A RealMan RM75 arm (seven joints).
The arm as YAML. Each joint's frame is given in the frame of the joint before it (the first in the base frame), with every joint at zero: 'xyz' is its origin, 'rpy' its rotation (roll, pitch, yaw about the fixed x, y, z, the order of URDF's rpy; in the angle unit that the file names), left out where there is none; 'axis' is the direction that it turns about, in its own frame. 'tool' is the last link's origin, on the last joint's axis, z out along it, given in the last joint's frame.
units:
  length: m
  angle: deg
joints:
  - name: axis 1
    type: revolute
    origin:
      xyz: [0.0, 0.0, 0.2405]
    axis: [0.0, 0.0, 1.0]
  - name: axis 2
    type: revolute
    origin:
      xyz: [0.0, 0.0, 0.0]
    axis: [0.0, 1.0, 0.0]
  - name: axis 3
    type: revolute
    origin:
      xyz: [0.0, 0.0, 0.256]
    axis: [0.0, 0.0, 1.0]
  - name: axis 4
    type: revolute
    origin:
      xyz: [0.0, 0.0, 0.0]
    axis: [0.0, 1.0, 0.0]
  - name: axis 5
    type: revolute
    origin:
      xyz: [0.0, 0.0, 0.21]
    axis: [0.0, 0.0, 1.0]
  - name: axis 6
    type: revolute
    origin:
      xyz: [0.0, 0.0, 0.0]
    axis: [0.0, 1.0, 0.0]
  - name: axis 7
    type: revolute
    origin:
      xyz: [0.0, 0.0, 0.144]
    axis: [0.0, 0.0, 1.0]
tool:
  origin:
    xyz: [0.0, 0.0, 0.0]
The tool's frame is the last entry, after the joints.
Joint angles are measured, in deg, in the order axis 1, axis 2, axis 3, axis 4, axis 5, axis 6, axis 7. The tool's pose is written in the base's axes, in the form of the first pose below.
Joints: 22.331, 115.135, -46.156, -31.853, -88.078, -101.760, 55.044
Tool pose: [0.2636 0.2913 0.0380], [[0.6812 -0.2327 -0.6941], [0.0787 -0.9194 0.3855], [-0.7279 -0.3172 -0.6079]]
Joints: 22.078, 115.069, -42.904, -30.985, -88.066, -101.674, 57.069
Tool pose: [0.2696 0.2922 0.0449], [[0.6549 -0.3004 -0.6934], [0.0503 -0.8982 0.4367], [-0.7540 -0.3209 -0.5731]]
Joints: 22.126, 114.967, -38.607, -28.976, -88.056, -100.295, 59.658
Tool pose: [0.2788 0.2958 0.0515], [[0.6144 -0.4030 -0.6783], [0.0064 -0.8571 0.5151], [-0.7889 -0.3208 -0.5241]]
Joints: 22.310, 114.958, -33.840, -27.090, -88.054, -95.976, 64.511
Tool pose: [0.2927 0.3047 0.0580], [[0.5549 -0.5523 -0.6221], [-0.0699 -0.7761 0.6267], [-0.8289 -0.3043 -0.4693]]
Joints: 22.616, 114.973, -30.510, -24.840, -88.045, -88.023, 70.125
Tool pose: [0.3129 0.3167 0.0587], [[0.4779 -0.7166 -0.5079], [-0.1727 -0.6436 0.7456], [-0.8613 -0.2686 -0.4314]]
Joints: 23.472, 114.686, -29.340, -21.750, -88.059, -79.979, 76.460
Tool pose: [0.3307 0.3272 0.0526], [[0.3696 -0.8439 -0.3888], [-0.2841 -0.5010 0.8175], [-0.8847 -0.1917 -0.4249]]
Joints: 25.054, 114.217, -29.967, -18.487, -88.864, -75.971, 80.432
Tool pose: [0.3344 0.3341 0.0404], [[0.2986 -0.8916 -0.3405], [-0.3680 -0.4368 0.8209], [-0.8806 -0.1198 -0.4585]]
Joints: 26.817, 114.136, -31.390, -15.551, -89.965, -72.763, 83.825
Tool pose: [0.3328 0.3394 0.0238], [[0.2445 -0.9185 -0.3109], [-0.4493 -0.3914 0.8031], [-0.8593 -0.0567 -0.5083]]
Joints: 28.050, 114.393, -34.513, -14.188, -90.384, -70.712, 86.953
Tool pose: [0.3280 0.3416 0.0081], [[0.2178 -0.9289 -0.2995], [-0.5201 -0.3701 0.7697], [-0.8258 -0.0119 -0.5638]]
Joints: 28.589, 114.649, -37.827, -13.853, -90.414, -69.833, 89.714
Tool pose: [0.3240 0.3409 -0.0029], [[0.2042 -0.9326 -0.2975], [-0.5741 -0.3602 0.7353], [-0.7929 0.0206 -0.6090]]
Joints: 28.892, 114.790, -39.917, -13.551, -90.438, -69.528, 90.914
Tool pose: [0.3214 0.3395 -0.0099], [[0.2037 -0.9325 -0.2984], [-0.6044 -0.3595 0.7110], [-0.7702 0.0355 -0.6368]]
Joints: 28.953, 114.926, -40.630, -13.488, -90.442, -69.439, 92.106
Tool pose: [0.3204 0.3387 -0.0128], [[0.1899 -0.9351 -0.2991], [-0.6196 -0.3505 0.7023], [-0.7616 0.0520 -0.6460]]
